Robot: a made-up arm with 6 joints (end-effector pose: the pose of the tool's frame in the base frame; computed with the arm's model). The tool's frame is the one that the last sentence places.
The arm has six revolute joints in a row. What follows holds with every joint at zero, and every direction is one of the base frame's.
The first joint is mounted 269 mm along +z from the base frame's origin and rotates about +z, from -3.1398 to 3.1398 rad.
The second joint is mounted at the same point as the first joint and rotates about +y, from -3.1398 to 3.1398 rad.
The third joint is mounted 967 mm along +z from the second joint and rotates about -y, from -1.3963 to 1.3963 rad.
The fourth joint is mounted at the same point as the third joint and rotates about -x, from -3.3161 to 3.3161 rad.
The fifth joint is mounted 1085 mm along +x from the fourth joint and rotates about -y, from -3.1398 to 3.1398 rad.
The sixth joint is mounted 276 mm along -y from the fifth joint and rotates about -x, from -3.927 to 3.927 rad.
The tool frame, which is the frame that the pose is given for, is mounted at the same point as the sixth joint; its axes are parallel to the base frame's.
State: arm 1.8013 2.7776 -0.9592 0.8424 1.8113 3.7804
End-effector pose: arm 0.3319 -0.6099 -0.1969 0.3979 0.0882 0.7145 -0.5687
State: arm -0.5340 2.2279 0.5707 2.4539 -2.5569 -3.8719
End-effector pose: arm 0.8372 -0.2473 -1.4177 0.7903 0.0086 -0.5061 -0.3452
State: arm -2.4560 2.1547 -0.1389 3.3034 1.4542 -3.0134
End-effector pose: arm 0.1293 -0.2461 -1.0484 0.0130 -0.8738 -0.3698 -0.3156
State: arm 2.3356 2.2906 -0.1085 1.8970 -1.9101 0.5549
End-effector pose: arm -0.1362 0.0141 -1.2947 0.5024 0.6436 0.4542 0.3565
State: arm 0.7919 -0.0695 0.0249 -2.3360 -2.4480 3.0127
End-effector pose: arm 0.5888 0.8686 1.1378 0.0978 0.2069 -0.8390 0.4937
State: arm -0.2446 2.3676 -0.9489 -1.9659 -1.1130 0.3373
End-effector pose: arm -0.3121 0.1874 0.0171 0.3433 -0.4921 -0.5056 0.6200
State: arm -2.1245 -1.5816 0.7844 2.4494 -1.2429 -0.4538
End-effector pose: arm 1.1614 1.4746 0.8924 0.6310 0.1988 0.4277 0.6160
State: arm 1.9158 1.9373 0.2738 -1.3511 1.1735 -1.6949
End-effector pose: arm -0.1240 0.5230 -1.1329 0.6980 0.6391 0.3211 0.0348
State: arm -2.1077 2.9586 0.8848 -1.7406 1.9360 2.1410
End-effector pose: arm 0.3395 0.4792 -1.5013 0.2424 -0.1925 -0.9359 0.1681
